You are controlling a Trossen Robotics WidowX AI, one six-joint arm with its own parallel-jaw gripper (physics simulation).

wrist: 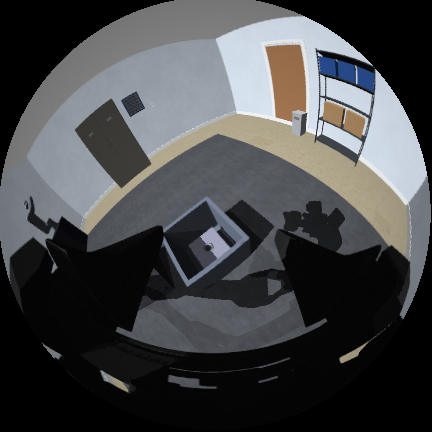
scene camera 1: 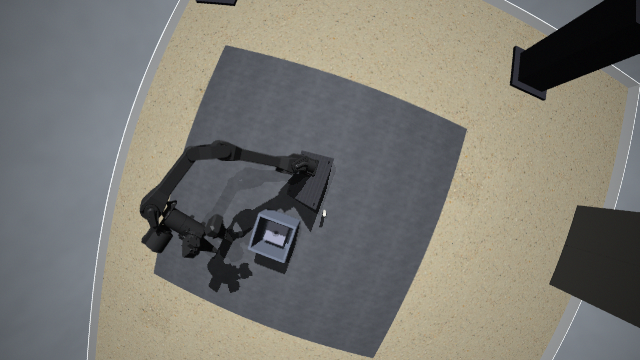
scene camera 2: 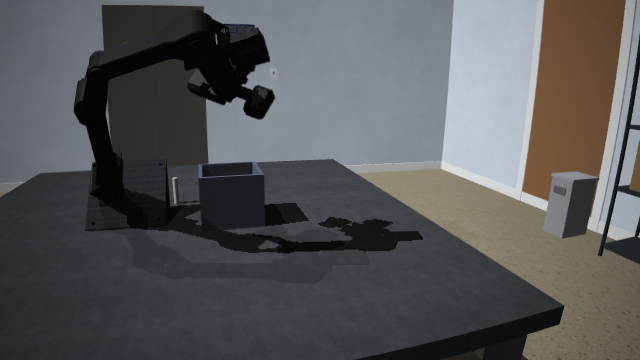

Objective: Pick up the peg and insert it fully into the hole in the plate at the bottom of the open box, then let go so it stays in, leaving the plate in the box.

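Seen in the pictures: gripper, fingertip midpoint: (wrist: pixel 220 233) (scene camera 1: pixel 224 246) (scene camera 2: pixel 241 110); arm's base, link origin: (scene camera 1: pixel 311 167) (scene camera 2: pixel 110 193).
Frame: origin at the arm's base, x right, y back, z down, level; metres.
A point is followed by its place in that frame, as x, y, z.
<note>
A thin pale peg (scene camera 1: pixel 324 213) @[-0.100, -0.170, -0.003] (scene camera 2: pixel 175 191) @[-0.094, -0.173, 0.036] stands upright on the table, between the robot's base and the box in scene camera 2. It does not show in the wrist view. The open grey-blue box (scene camera 1: pixel 270 253) @[0.071, -0.385, -0.042] (scene camera 2: pixel 232 200) @[0.158, -0.308, 0.000] (wrist: pixel 227 267) @[0.159, -0.316, 0.014] stands on the table. A pale plate (scene camera 1: pixel 274 237) @[0.081, -0.335, 0.018] (wrist: pixel 219 242) @[0.092, -0.346, 0.018] lies at its bottom, partly in shadow; its dark round hole (wrist: pixel 208 247) shows in the wrist view. My gripper (scene camera 1: pixel 212 238) (scene camera 2: pixel 240 109) @[0.194, -0.330, -0.224] (wrist: pixel 220 233) @[0.194, -0.330, -0.224] is open and empty, high above the table, away from the peg and beside the box in scene camera 1.
The arm's dark base plate (scene camera 1: pixel 320 182) @[-0.051, -0.049, -0.055] (scene camera 2: pixel 145 195) @[0.017, -0.093, 0.009] stands close to the peg and the box on the dark table (scene camera 1: pixel 360 240) @[-0.296, -0.264, 0.076] (scene camera 2: pixel 250 310) @[0.520, -0.274, 0.076] (wrist: pixel 220 165) @[-0.226, -0.619, 0.076]. The arm's shadow falls across the table. A grey bin (scene camera 2: pixel 570 205) (wrist: pixel 299 123) stands on the floor beyond it.
</note>
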